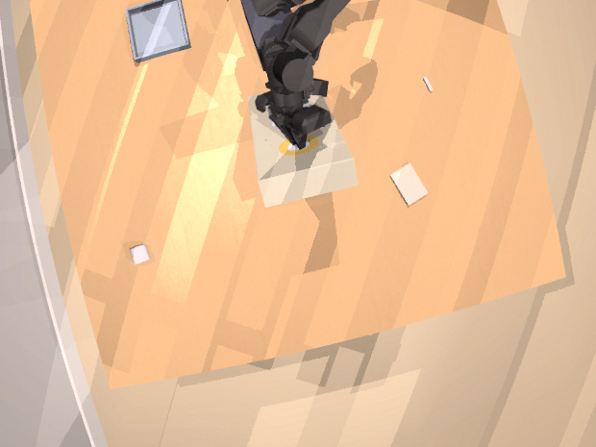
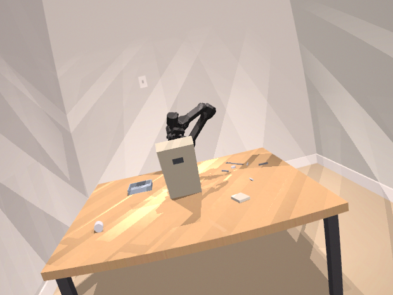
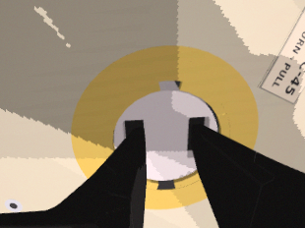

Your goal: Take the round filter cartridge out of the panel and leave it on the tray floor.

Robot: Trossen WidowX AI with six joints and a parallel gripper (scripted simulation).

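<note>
Right now the round filter cartridge is 1 cm ahead of my gripper tip and 1 cm below it. Also, from my gripper tip: flat beige block (16 cm ahead, 23 cm to the left, 26 cm below); then blue-grey tray (48 cm behind, 21 cm to the right, 26 cm below); then service panel box (4 cm behind, 1 cm to the left, 8 cm below).
</note>
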